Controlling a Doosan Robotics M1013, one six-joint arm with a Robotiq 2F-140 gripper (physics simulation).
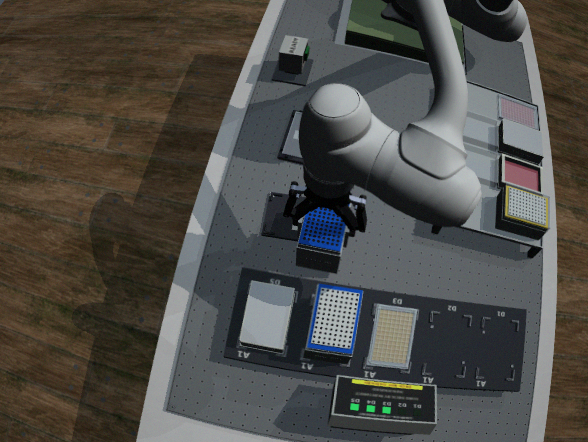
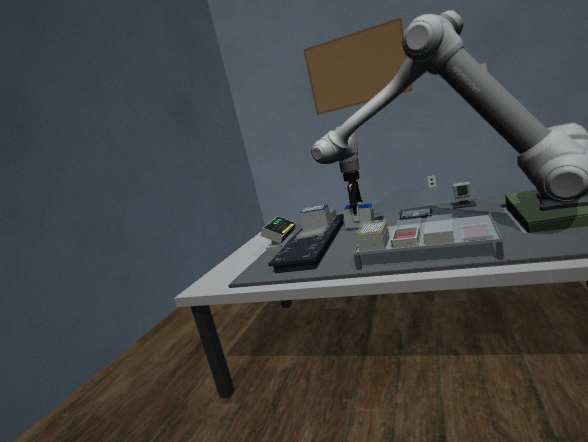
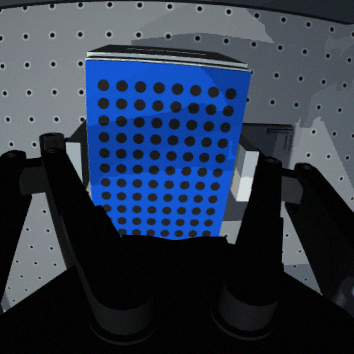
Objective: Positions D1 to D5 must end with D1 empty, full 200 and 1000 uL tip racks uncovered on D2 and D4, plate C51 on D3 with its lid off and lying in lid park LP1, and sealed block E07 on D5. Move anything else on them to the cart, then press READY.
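Frame: origin at the arm's base, x ahead, y left, z up, level; centimetres.
Seen in the pictures: gripper, fingertip midpoint: (image 2: 358, 218).
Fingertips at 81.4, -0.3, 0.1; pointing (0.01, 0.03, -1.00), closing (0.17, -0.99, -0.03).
Offsets run from my fingertips to a thing's top centre, as dx, dy, dz. "*": to the spot under its first point.
My gripper (image 1: 324, 227) (image 2: 355, 212) (image 3: 158, 134) is shut on a blue tip rack @[-0.3, -0.1, +6.7] (image 1: 320, 260) (image 2: 369, 216) (image 3: 165, 80) with dark, empty holes. The rack is upright, on or very close to the mat; contact is unclear. A blue-rimmed rack full of white tips @[* +18.2, +8.5, +9.7] (image 1: 334, 317) (image 2: 315, 218) stands on D4. A tan-welled plate @[+15.3, +20.8, +2.0] (image 1: 392, 335) (image 2: 312, 232) sits on D3; whether a clear lid covers it is unclear. A pale-topped block @[+20.8, -3.4, +4.1] (image 1: 267, 315) sits on D5. D1 and D2 are empty. A yellow-rimmed rack with white tips @[-21.6, +41.8, +8.3] (image 1: 526, 207) (image 2: 373, 237) stands on the cart (image 1: 475, 220).
The cart also holds a red reservoir @[-32.3, +40.3, +4.3] (image 1: 521, 174), a grey block @[-42.9, +38.7, +5.4] (image 1: 521, 139) and a pinkish plate @[-53.6, +37.1, +2.9] (image 1: 518, 111). A dark pad @[* -4.1, -12.0, -4.0] (image 1: 276, 207) (image 3: 275, 142) lies beside the held rack. Behind stands READY @[-43.7, -24.6, +5.6] (image 1: 293, 54) (image 2: 462, 191). The display @[* +29.4, +23.3, +6.7] (image 1: 384, 400) (image 2: 278, 229) shows D3, D4, D5 green.
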